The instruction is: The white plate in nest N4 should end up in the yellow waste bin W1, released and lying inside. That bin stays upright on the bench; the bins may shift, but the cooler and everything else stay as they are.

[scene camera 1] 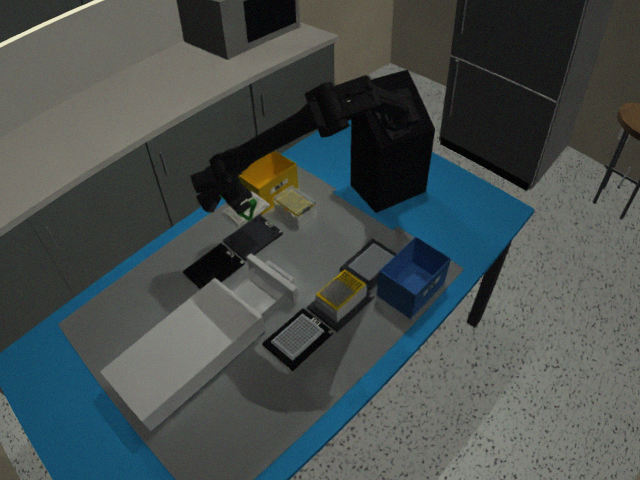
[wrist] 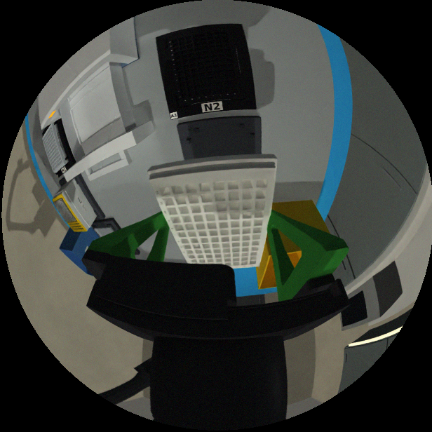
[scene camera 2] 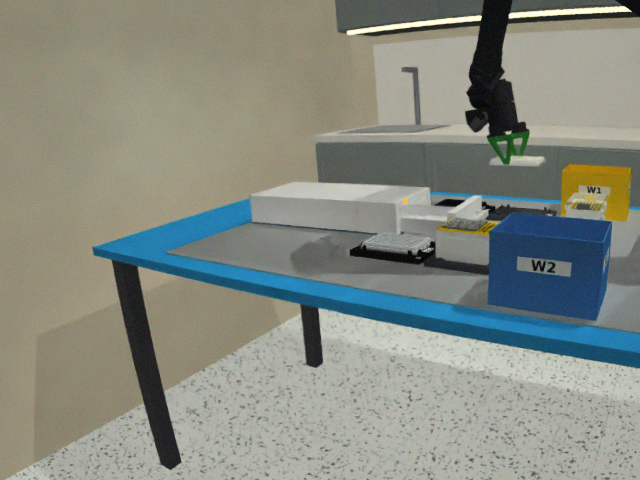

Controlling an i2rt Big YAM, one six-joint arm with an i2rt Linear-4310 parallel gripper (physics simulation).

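Frame: origin at the arm's base, x ahead, y left, z up, level; millimetres.
Seen in the pictures: gripper, fingertip midpoint: (scene camera 1: 242,212) (scene camera 2: 513,162); arm's base at its link origin: (scene camera 1: 390,120).
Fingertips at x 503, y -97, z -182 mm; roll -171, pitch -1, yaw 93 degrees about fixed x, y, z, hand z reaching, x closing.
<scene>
Offsets run from my fingertips to a thing's top centre.
The white plate (scene camera 1: 231,213) (scene camera 2: 535,161) (wrist: 216,212) is level and raised well above the bench. My gripper (scene camera 2: 514,159) (wrist: 217,215) is shut on it, with one green finger against each long side. In scene camera 1 the arm partly hides the plate. The yellow waste bin W1 @[178 mm back, 164 mm right, 23 mm down] (scene camera 1: 282,181) (scene camera 2: 572,180) (wrist: 297,212) stands upright on the bench, open at the top; in the wrist view it is below and right of the plate, partly behind the right finger. A bare dark nest @[22 mm back, 9 mm right, 122 mm down] (scene camera 1: 252,236) (wrist: 220,136) lies below, beside the one labelled N2; its own label is not readable.
A clear box with a yellow insert @[198 mm back, 18 mm right, 77 mm down] (scene camera 1: 294,202) (scene camera 2: 585,205) stands close beside W1. A black plate @[148 mm ahead, 27 mm left, 117 mm down] (scene camera 1: 212,265) (wrist: 207,70) sits at N2. The white cooler (scene camera 1: 170,356) (scene camera 2: 325,206) has its drawer pulled out. Blue bin W2 @[298 mm back, 460 mm left, 23 mm down] (scene camera 1: 395,289) (scene camera 2: 542,291) stands near the front edge.
</scene>
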